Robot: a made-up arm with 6 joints. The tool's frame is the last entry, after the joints.
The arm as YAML. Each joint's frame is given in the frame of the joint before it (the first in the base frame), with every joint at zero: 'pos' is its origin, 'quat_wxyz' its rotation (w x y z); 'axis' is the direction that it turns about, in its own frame. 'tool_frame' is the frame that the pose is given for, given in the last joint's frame.
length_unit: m
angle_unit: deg
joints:
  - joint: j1
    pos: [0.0, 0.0, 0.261]
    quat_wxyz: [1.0, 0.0, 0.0, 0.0]
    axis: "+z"
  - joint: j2
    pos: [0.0, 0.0, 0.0]
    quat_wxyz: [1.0, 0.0, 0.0, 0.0]
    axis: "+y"
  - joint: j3
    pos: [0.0, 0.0, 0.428]
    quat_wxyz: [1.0, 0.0, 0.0, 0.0]
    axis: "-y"
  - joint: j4
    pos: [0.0, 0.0, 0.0]
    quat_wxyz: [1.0, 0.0, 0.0, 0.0]
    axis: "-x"
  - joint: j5
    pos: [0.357, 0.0, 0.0]
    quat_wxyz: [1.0, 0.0, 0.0, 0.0]
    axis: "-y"
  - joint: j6
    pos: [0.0, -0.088, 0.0]
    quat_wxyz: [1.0, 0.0, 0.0, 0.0]
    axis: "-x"
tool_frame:
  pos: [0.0, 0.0, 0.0]
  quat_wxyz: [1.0, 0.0, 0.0, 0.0]
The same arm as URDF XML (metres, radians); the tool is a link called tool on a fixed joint. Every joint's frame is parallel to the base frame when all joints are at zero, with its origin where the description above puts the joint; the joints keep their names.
<robot name="arm">
  <joint name="tool_fixed" type="fixed">
    <parent link="link6"/>
    <child link="tool"/>
    <origin xyz="0 0 0" rpy="0 0 0"/>
  </joint>
  <joint name="j6" type="continuous">
    <parent link="link5"/>
    <child link="link6"/>
    <origin xyz="0 -0.088 0" rpy="0 0 0"/>
    <axis xyz="-1 0 0"/>
  </joint>
  <joint name="j5" type="continuous">
    <parent link="link4"/>
    <child link="link5"/>
    <origin xyz="0.357 0 0" rpy="0 0 0"/>
    <axis xyz="0 -1 0"/>
  </joint>
  <joint name="j4" type="continuous">
    <parent link="link3"/>
    <child link="link4"/>
    <origin xyz="0 0 0" rpy="0 0 0"/>
    <axis xyz="-1 0 0"/>
  </joint>
  <joint name="j3" type="continuous">
    <parent link="link2"/>
    <child link="link3"/>
    <origin xyz="0 0 0.428" rpy="0 0 0"/>
    <axis xyz="0 -1 0"/>
  </joint>
  <joint name="j2" type="continuous">
    <parent link="link1"/>
    <child link="link2"/>
    <origin xyz="0 0 0" rpy="0 0 0"/>
    <axis xyz="0 1 0"/>
  </joint>
  <joint name="j1" type="continuous">
    <parent link="base_link"/>
    <child link="link1"/>
    <origin xyz="0 0 0.261" rpy="0 0 0"/>
    <axis xyz="0 0 1"/>
  </joint>
  <link name="base_link"/>
  <link name="link1"/>
  <link name="link2"/>
  <link name="link3"/>
  <link name="link4"/>
  <link name="link5"/>
  <link name="link6"/>
  <link name="tool"/>
</robot>

